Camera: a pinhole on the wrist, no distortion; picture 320 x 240 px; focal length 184.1 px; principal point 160.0 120.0 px. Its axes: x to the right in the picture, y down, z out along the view. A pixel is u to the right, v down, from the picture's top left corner.
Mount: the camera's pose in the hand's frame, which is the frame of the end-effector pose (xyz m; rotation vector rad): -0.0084 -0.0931 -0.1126 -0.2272 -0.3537 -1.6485
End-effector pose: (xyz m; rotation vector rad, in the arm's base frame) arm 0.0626 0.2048 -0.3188 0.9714 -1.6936 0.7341
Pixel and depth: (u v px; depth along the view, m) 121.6 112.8 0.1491
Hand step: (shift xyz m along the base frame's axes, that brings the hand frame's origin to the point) 0.0053 -0.0121 -0.0230
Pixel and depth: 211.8 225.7 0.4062
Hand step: -0.1203 -0.3563 0.0776
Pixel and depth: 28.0 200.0 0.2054
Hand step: -0.1267 0.0033 0.0668
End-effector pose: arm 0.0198 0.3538 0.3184 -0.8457 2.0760 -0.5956
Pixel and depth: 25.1 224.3 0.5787
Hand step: -0.0739 0.0425 -0.6548
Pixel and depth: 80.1 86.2 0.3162
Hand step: 0.0808 0.1381 -0.1380
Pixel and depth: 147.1 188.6 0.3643
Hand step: 0.1201 -0.0727 -0.2180
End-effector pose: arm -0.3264 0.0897 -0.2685 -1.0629 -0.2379 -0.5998
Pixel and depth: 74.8 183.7 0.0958
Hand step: 0.0044 -0.0464 0.0087
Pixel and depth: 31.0 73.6 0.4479
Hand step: 0.1354 0.3264 -0.2398
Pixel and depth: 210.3 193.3 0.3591
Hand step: 0.0715 0.1773 0.2258
